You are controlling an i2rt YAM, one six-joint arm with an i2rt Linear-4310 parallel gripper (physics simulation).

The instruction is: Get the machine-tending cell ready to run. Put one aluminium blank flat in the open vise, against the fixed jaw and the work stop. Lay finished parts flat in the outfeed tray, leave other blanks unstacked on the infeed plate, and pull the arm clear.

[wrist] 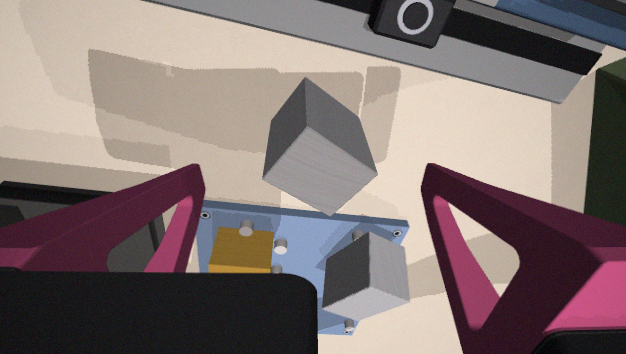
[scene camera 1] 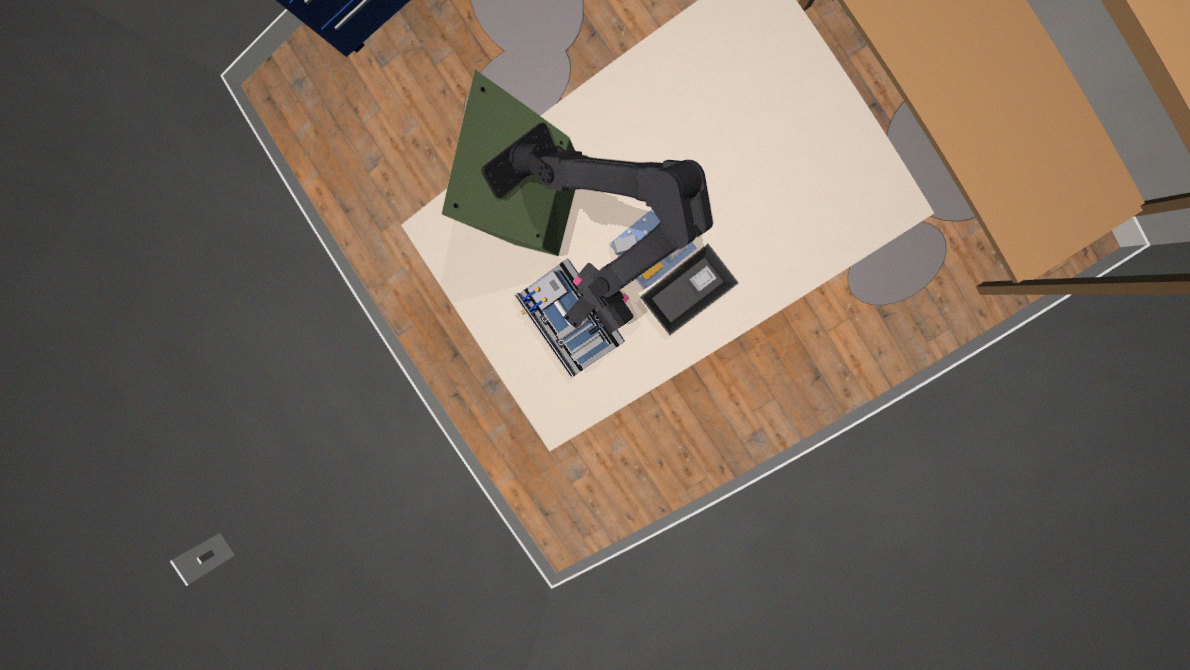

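Where they show: gripper, fingertip midpoint: (wrist: 312, 176); arm's base, link origin: (scene camera 1: 519, 159).
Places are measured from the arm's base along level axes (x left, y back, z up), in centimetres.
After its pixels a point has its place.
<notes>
A grey aluminium blank (wrist: 320, 165) {x 6.9, y -31.0, z -24.5 cm} sits turned cornerwise on the pale mat between the vise base and the blue infeed plate (wrist: 310, 237) {x 16.6, y -25.7, z -29.7 cm} (scene camera 1: 637, 235) {x 20.5, y -19.6, z -29.7 cm}. Another grey blank (wrist: 367, 280) {x 13.7, y -23.1, z -24.7 cm} (scene camera 1: 624, 243) {x 16.2, y -21.3, z -24.6 cm} is on the plate, beside pins. My gripper (wrist: 312, 176) {x 6.7, y -31.5, z -23.2 cm} (scene camera 1: 601, 289) {x 6.7, y -31.5, z -23.2 cm} is open and empty; in the wrist view its pink fingers stand either side of the first blank, height above it unclear. The vise unit (scene camera 1: 587, 339) {x -2.2, y -43.7, z -24.5 cm} (wrist: 310, 20) {x 2.4, y -34.0, z -28.5 cm} is partly under the arm, and its jaw area is largely hidden. A light grey part (scene camera 1: 702, 277) {x 34.1, y -37.0, z -27.2 cm} lies in the dark outfeed tray (scene camera 1: 669, 331) {x 20.8, y -48.7, z -26.4 cm} (wrist: 57, 189) {x 20.4, y -43.9, z -29.5 cm}.
A yellow block (wrist: 242, 247) {x 18.2, y -30.8, z -27.9 cm} (scene camera 1: 652, 270) {x 21.3, y -30.8, z -26.1 cm} sits on the blue plate among short pins. The green arm base block (scene camera 1: 499, 203) {x -6.8, y -8.2, z 2.0 cm} (wrist: 607, 145) {x -0.9, y -13.4, z -29.0 cm} stands on the other side of the work area. A round-marked black block (wrist: 415, 20) {x -0.1, y -30.4, z -26.7 cm} sits on the vise base edge.
</notes>
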